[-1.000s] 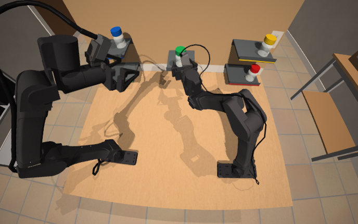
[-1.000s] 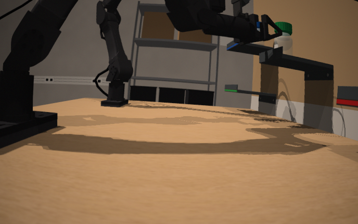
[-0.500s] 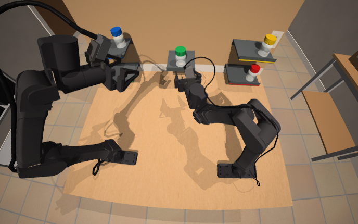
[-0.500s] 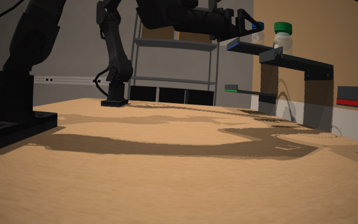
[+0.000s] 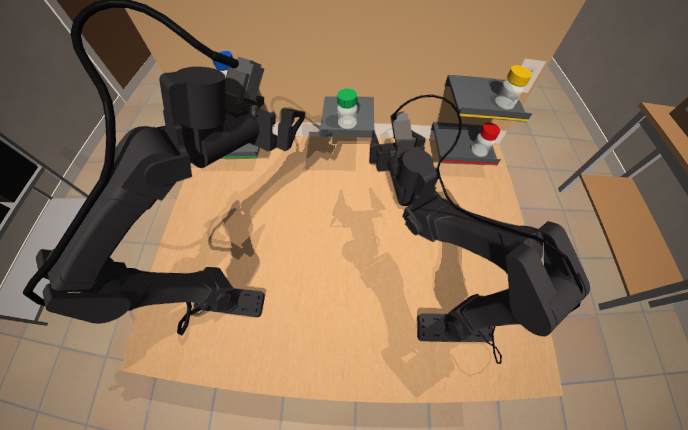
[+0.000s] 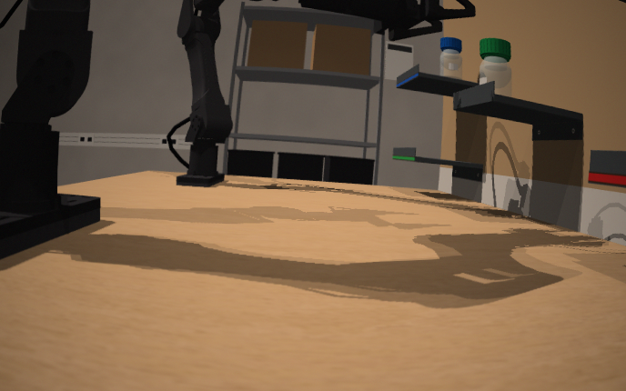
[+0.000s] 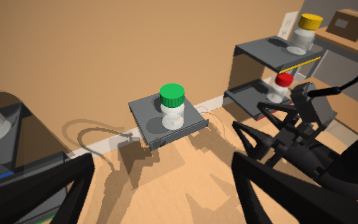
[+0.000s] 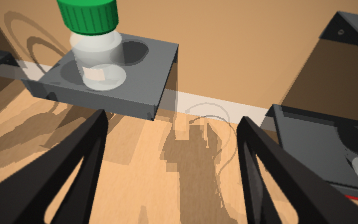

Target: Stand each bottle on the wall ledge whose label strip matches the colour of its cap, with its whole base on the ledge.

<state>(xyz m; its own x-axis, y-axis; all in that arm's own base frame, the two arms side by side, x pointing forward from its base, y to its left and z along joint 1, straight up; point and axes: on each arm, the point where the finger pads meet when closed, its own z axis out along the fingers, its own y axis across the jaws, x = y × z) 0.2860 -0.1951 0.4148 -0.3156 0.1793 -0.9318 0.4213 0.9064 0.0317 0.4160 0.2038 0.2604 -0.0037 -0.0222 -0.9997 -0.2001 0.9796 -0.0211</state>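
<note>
Right now the green-capped bottle is 23 cm ahead of my left hand, 10 cm to the right of it and 19 cm below it. Also, from my left hand: blue-capped bottle: 25 cm ahead, 24 cm to the left, 9 cm below; yellow-capped bottle: 27 cm ahead, 54 cm to the right, 9 cm below; red-capped bottle: 26 cm ahead, 53 cm to the right, 28 cm below.
</note>
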